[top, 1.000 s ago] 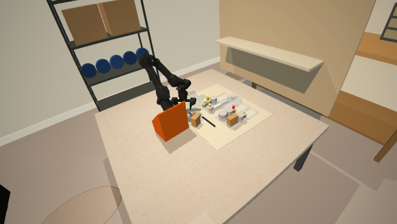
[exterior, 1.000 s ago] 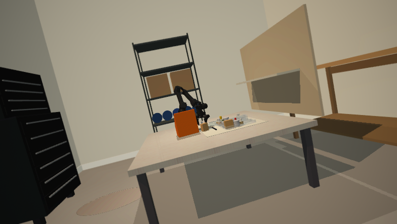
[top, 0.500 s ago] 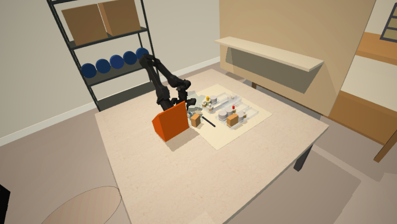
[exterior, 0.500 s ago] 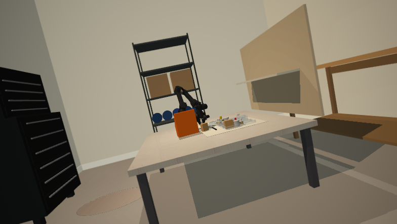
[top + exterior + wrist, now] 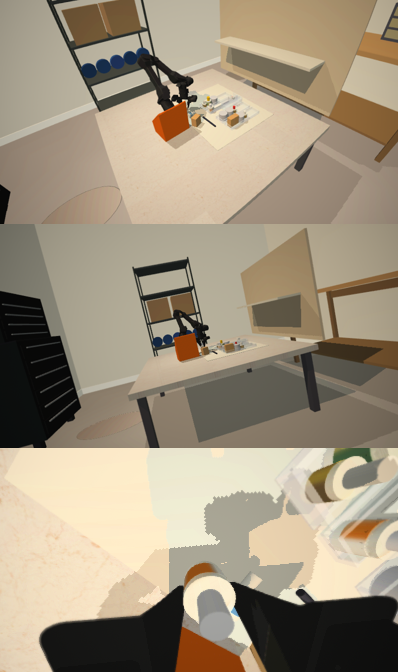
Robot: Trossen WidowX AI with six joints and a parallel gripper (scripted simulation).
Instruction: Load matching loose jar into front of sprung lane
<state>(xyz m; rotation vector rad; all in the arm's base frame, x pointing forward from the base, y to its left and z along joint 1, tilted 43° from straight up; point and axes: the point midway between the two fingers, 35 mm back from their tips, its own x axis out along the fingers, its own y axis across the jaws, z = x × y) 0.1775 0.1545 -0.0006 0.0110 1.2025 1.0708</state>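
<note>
The black stick lies 20 cm to the right of my gripper tip, 6 cm ahead of it and 5 cm below it. Also, from my gripper tip: tan box: 16 cm to the right, 2 cm below, 2 cm behind.
</note>
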